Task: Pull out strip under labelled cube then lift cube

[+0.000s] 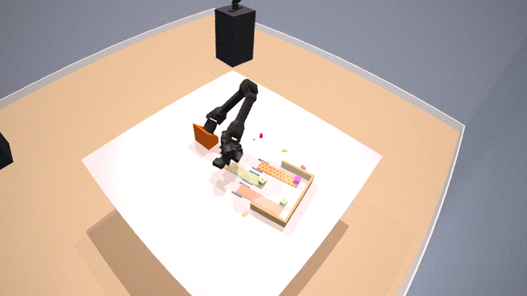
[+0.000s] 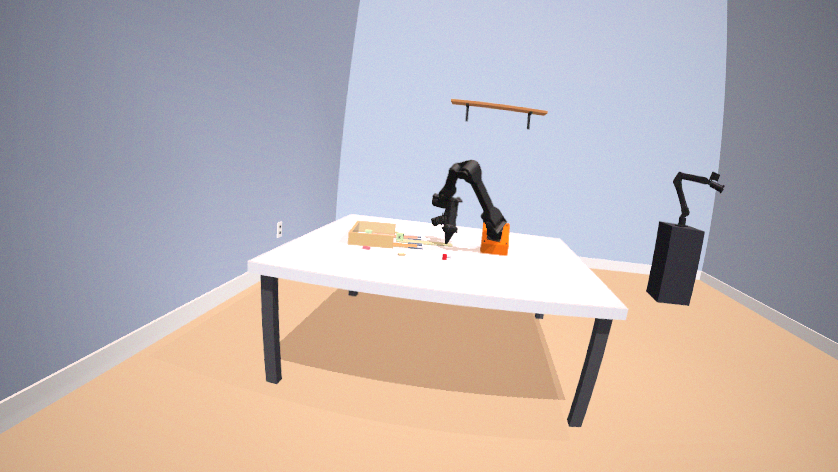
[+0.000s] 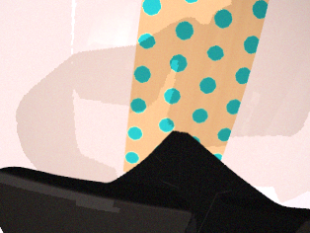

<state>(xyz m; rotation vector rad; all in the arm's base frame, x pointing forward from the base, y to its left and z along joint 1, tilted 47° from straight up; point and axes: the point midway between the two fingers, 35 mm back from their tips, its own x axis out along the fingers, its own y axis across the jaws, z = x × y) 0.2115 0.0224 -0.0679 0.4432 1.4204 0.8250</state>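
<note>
Now: gripper tip 10 cm short of the teal-dotted strip and 2 cm to the right of it.
</note>
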